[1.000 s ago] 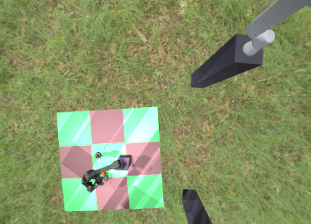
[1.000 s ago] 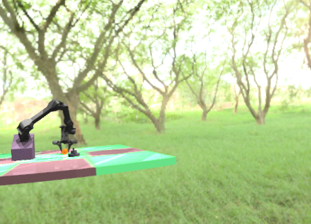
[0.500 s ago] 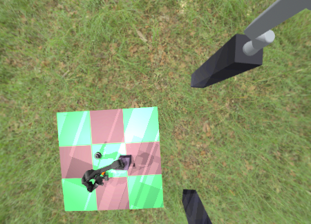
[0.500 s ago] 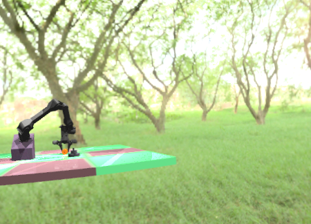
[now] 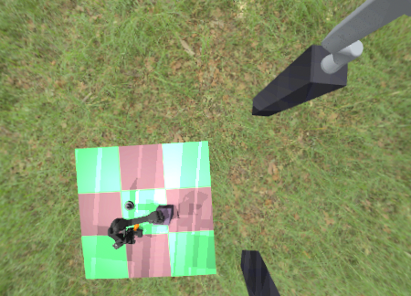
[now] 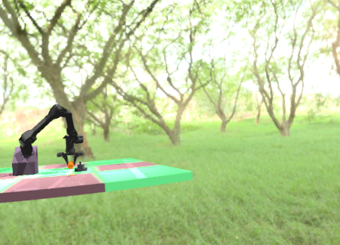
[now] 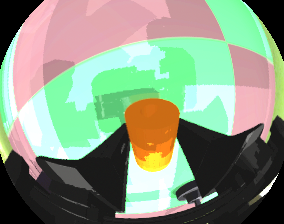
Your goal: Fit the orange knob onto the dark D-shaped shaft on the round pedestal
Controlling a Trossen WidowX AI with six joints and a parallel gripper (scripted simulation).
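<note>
Right now my gripper tip is 90 mm short of the dark pedestal, 200 mm to the left of it and 10 mm below it. Also, from my gripper tip: orange knob 10 mm to the right, 10 mm above.
</note>
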